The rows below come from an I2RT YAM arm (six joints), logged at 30 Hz.
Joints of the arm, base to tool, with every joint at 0 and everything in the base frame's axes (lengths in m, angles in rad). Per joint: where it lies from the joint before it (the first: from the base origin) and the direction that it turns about. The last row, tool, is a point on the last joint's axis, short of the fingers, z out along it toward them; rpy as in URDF.
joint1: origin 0 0 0.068 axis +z
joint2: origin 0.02 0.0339 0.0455 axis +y
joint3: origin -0.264 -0.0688 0 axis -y
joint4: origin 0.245 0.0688 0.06 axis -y
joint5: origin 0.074 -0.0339 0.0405 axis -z
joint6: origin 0.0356 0 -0.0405 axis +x
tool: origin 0 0 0 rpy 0 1.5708 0
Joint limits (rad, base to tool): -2.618..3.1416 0..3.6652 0..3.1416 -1.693..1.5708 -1.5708..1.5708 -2.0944..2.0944
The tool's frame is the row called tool.
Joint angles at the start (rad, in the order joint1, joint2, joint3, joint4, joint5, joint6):
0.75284, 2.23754, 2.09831, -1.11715, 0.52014, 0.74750
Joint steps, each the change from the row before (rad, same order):
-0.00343, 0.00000, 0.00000, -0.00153, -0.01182, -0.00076
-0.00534, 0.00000, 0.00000, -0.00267, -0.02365, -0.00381
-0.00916, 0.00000, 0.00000, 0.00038, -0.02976, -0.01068
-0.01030, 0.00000, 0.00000, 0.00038, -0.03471, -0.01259
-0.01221, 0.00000, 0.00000, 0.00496, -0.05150, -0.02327
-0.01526, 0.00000, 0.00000, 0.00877, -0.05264, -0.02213
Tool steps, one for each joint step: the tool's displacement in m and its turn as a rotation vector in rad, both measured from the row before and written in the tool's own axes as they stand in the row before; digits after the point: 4 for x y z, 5 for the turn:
-0.0005, -0.0009, 0.0008, -0.00590, 0.00947, 0.00133
-0.0006, -0.0012, 0.0012, -0.01295, 0.01843, -0.00061
-0.0018, -0.0021, 0.0019, -0.01753, 0.02080, -0.00273
-0.0020, -0.0024, 0.0020, -0.02107, 0.02380, -0.00354
-0.0025, -0.0023, 0.0022, -0.03634, 0.03096, -0.01064
-0.0037, -0.0032, 0.0025, -0.03918, 0.02764, -0.00554

